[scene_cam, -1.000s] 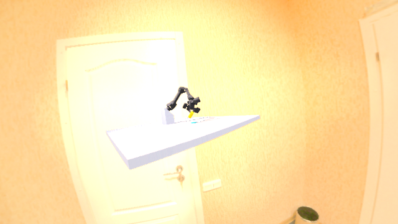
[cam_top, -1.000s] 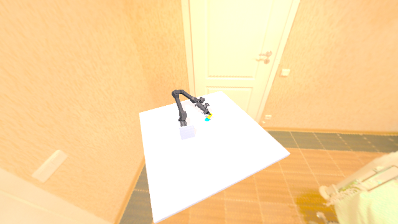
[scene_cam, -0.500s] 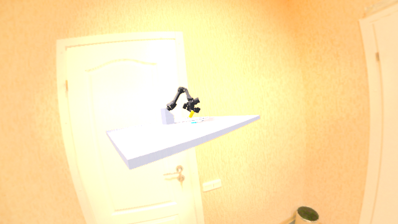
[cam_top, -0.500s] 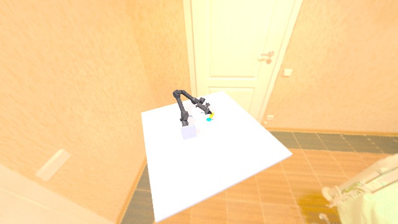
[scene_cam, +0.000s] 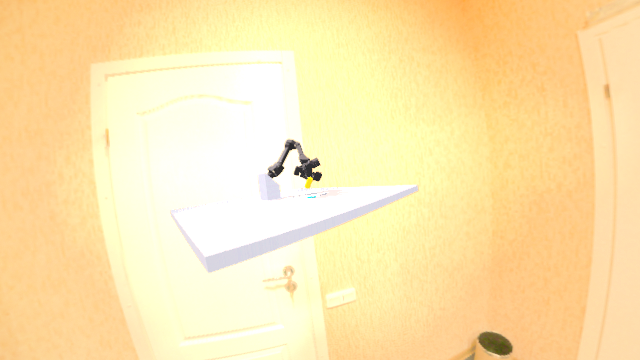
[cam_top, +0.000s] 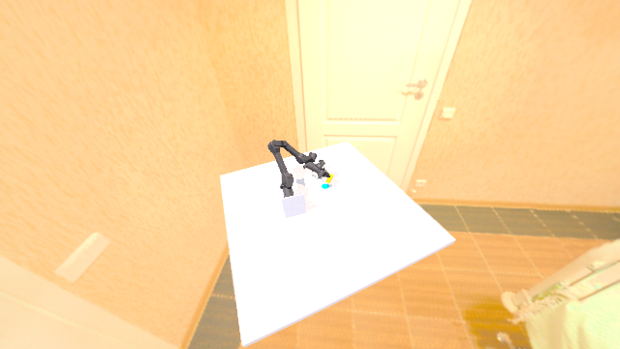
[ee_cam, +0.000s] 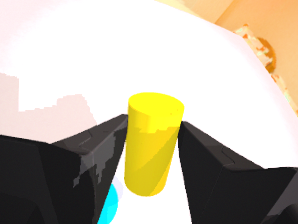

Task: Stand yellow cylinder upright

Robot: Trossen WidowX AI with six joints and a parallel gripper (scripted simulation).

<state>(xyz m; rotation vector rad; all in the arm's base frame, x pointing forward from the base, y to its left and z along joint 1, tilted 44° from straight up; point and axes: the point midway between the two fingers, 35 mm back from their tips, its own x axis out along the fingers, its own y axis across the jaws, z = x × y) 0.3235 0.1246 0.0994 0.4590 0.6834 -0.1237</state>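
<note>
Now: gripper tip 3 cm past the cyan circle, 2 cm to the right of it and 12 cm above it. Round my gripper tip: yellow cylinder 1 cm behind, 1 cm to the right, 2 cm below.
</note>
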